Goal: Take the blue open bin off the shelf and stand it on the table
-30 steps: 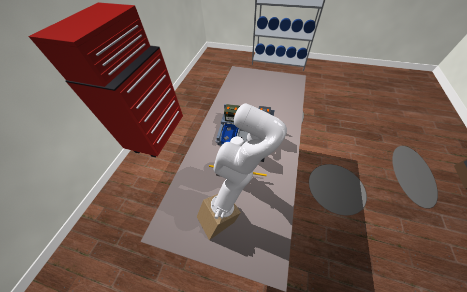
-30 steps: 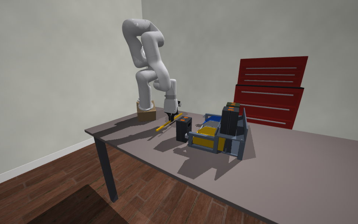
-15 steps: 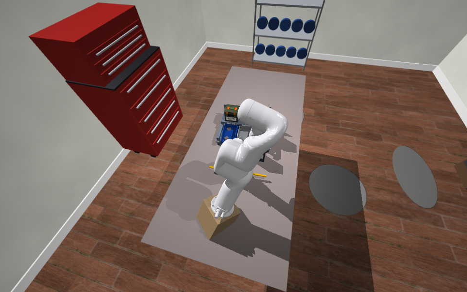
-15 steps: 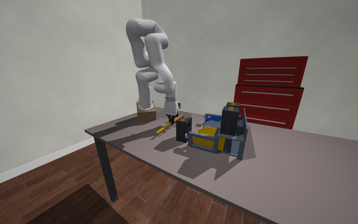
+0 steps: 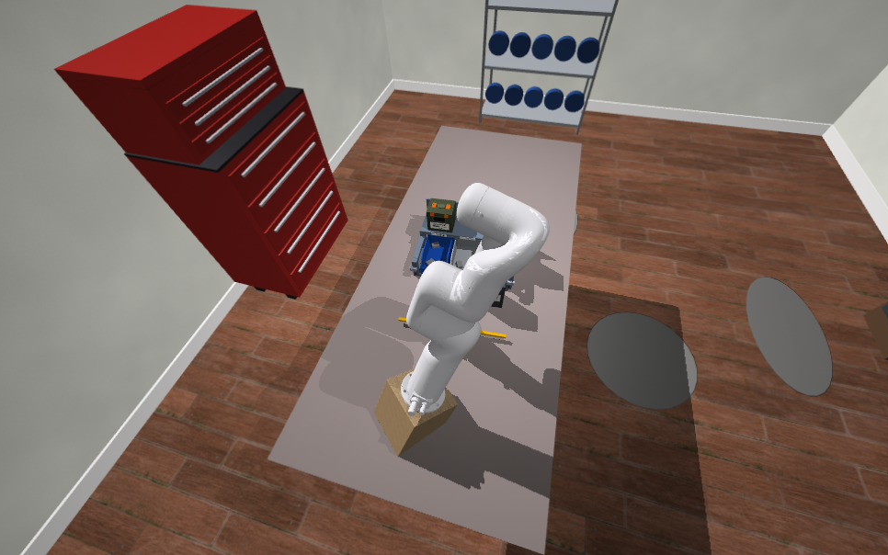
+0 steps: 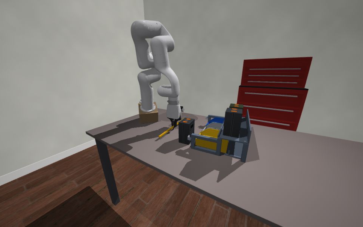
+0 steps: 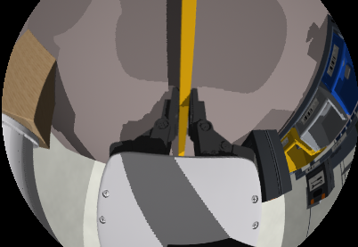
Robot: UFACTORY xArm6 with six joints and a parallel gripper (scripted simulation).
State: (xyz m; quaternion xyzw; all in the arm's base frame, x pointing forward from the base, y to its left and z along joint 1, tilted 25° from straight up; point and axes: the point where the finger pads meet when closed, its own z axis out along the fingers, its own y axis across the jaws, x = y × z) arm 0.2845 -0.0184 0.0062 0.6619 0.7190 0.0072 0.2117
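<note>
Right now my hand is 30 cm short of the blue open bin, 12 cm to the right of it and 1 cm below it. Also, from my hand: yellow rod 2 cm below; then grey bin 31 cm ahead, 1 cm to the left, 1 cm above; then yellow bin 31 cm ahead, 10 cm to the right, 1 cm above.
</note>
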